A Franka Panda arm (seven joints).
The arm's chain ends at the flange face. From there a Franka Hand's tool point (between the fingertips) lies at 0.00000 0.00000 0.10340 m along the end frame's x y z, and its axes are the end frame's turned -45 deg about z.
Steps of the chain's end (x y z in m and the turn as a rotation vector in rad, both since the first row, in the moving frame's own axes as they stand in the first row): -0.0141 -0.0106 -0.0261 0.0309 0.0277 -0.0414; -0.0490 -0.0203 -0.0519 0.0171 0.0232 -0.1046; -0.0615 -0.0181 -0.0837 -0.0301 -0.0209 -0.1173; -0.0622 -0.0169 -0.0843 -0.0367 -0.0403 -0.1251; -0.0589 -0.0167 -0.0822 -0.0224 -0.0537 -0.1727
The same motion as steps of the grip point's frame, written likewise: 0.0018 -0.0178 -0.0262 0.0023 0.0414 -0.0414; -0.0173 -0.0487 -0.0519 -0.0043 0.0285 -0.1046; -0.0344 -0.0554 -0.0838 -0.0065 -0.0361 -0.1173; -0.0377 -0.0558 -0.0845 0.0025 -0.0544 -0.1251; -0.0356 -0.0553 -0.0824 0.0221 -0.0538 -0.1727
